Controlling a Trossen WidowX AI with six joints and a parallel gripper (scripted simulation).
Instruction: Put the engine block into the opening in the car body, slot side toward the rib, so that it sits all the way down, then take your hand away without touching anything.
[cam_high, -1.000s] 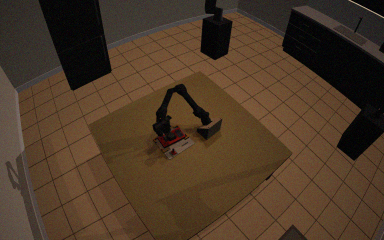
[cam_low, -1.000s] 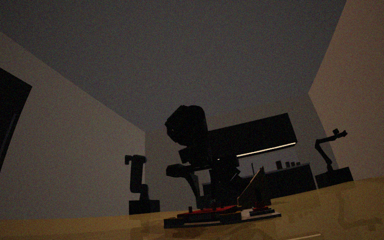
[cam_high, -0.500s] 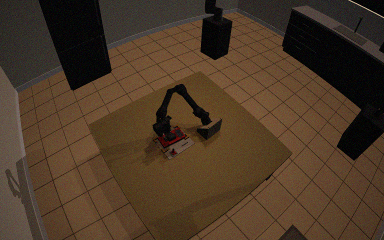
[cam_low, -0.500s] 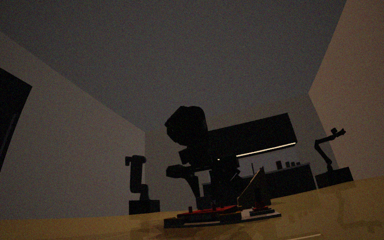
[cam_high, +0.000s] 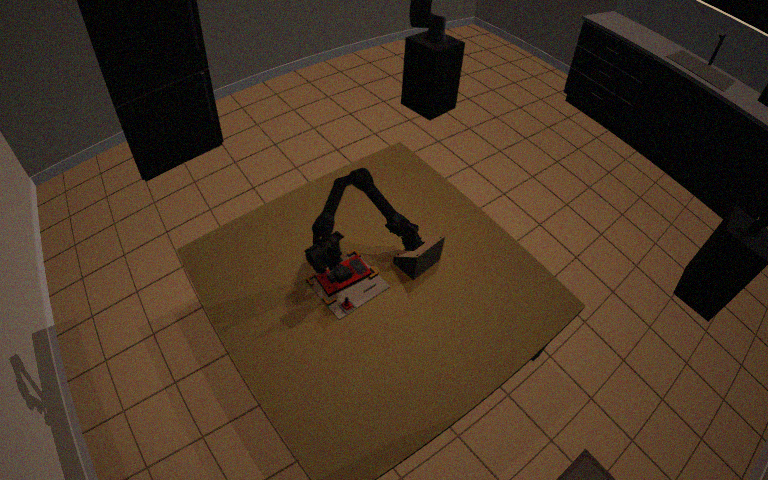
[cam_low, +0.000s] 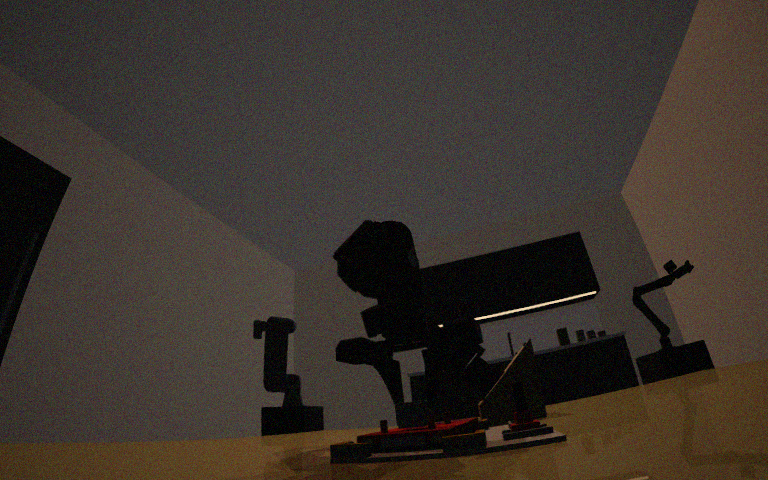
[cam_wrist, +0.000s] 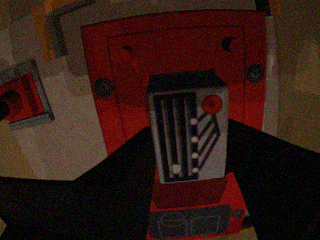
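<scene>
The grey baseplate is 2 cm behind my gripper tip, 3 cm to the left of it and 4 cm below it. From my gripper tip the other things lie so: engine block: 1 cm below.
</scene>
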